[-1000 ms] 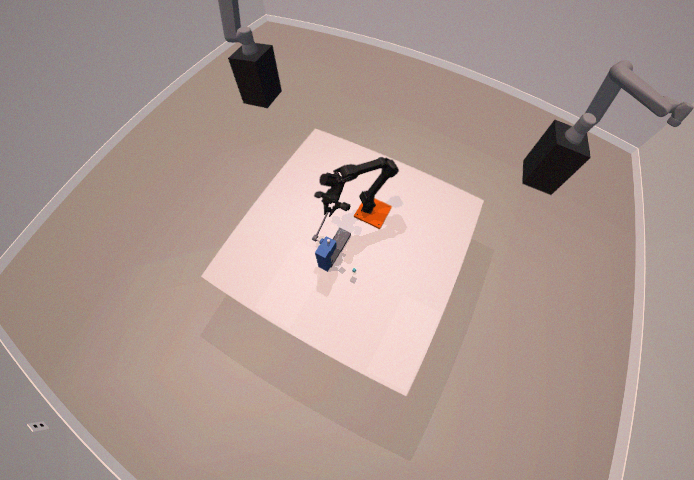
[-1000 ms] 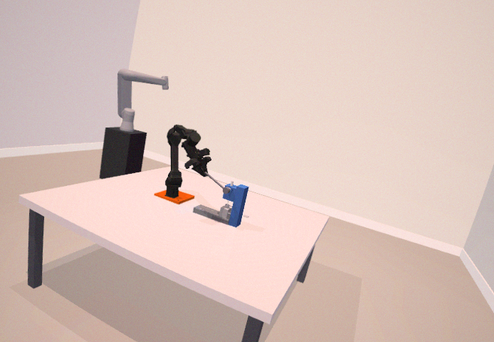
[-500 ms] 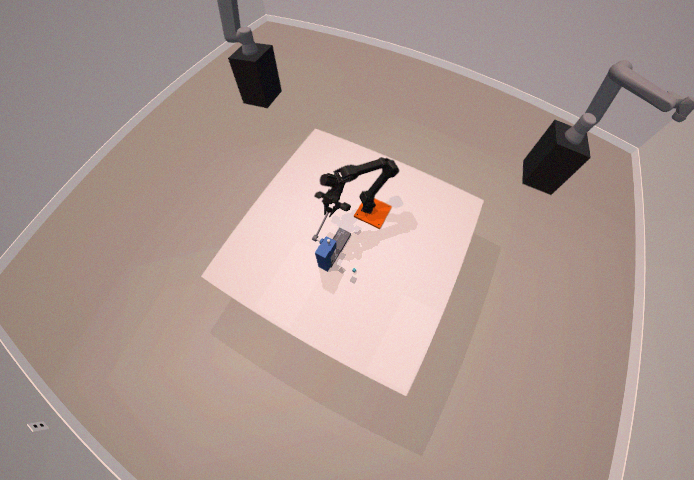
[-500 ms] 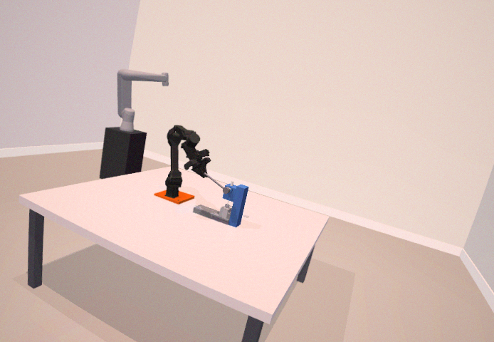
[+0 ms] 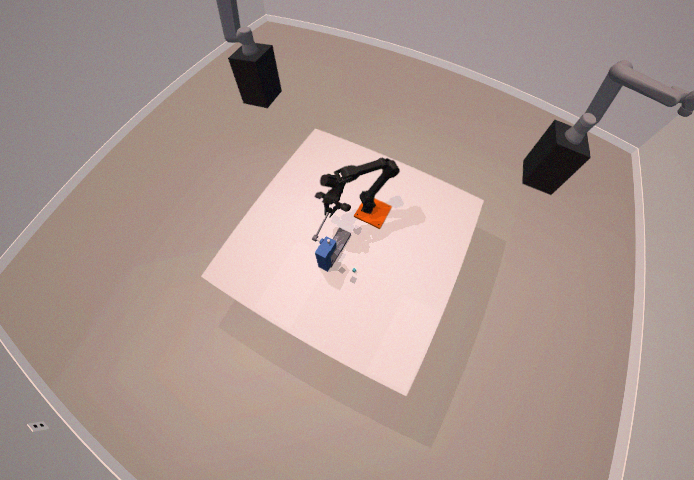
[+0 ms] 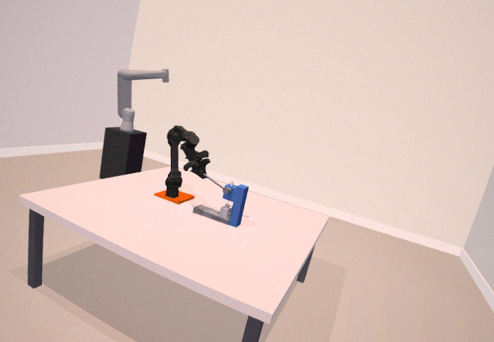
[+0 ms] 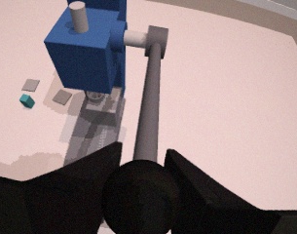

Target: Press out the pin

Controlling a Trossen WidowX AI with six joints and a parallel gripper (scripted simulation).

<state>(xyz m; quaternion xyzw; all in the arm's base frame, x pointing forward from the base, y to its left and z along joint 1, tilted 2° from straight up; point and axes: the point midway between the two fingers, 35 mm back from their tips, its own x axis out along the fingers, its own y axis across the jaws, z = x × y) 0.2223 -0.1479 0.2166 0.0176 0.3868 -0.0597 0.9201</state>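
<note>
My gripper tip is now 5 cm short of the lever. Round my gripper tip: pale pin 13 cm ahead, 6 cm to the left, 15 cm below.
</note>
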